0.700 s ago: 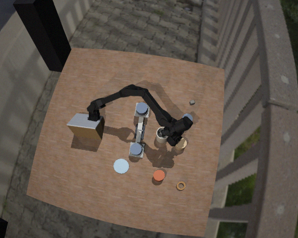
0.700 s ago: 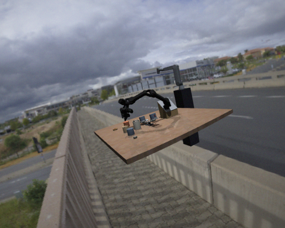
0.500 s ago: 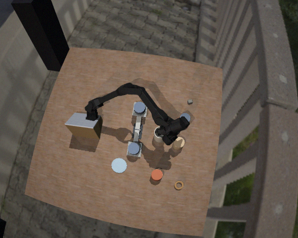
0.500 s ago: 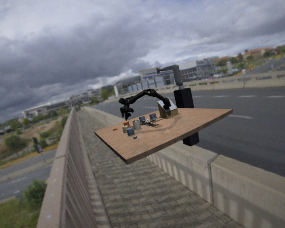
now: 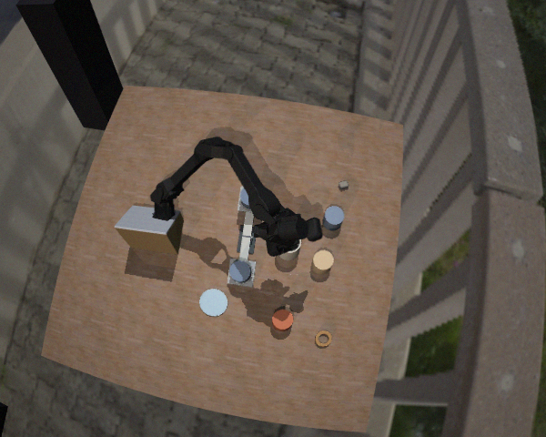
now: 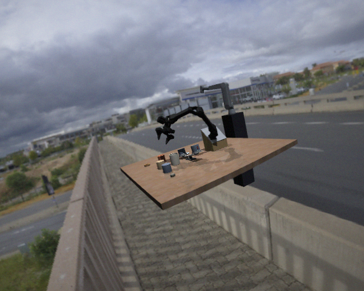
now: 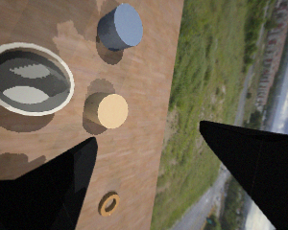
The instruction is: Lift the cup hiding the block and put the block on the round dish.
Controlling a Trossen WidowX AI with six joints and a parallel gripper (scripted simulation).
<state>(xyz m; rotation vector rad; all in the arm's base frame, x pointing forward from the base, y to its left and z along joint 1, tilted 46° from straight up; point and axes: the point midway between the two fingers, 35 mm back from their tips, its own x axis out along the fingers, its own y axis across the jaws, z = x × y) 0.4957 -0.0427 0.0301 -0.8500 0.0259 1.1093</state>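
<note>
My gripper tip is 20 cm past the pale green block, 10 cm to the left of it and 18 cm above it. The rest, counted from my gripper tip: cream cup: 6 cm behind, 3 cm to the left, 18 cm below; orange cylinder: 23 cm to the right, 18 cm below; tan cylinder: 8 cm ahead, 1 cm to the right, 18 cm below.
</note>
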